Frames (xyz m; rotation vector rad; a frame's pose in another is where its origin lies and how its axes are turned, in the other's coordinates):
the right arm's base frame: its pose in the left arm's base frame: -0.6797 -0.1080 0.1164 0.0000 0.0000 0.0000
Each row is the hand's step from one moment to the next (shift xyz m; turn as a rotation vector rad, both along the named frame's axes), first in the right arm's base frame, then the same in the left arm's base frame.
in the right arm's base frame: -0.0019 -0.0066 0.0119 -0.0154 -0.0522 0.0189
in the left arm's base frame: -0.0019 -0.0066 0.0119 -0.0154 -0.0522 0.0189
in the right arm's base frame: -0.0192 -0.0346 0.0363 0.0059 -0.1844 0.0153
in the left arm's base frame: -0.0192 -0.0346 0.0363 0.0059 -0.1844 0.0153
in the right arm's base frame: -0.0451 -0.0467 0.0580 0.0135 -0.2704 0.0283
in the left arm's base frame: -0.0451 -0.0467 0.0580 0.0135 -0.2704 0.0283
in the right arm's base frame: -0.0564 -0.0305 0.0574 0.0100 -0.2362 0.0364
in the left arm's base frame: -0.0564 -0.0305 0.0574 0.0100 -0.2362 0.0364
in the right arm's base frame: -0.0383 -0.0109 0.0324 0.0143 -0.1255 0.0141
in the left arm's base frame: -0.0383 -0.0109 0.0324 0.0143 -0.1255 0.0141
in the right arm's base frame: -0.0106 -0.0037 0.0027 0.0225 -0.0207 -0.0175
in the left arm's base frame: -0.0106 -0.0037 0.0027 0.0225 -0.0207 -0.0175
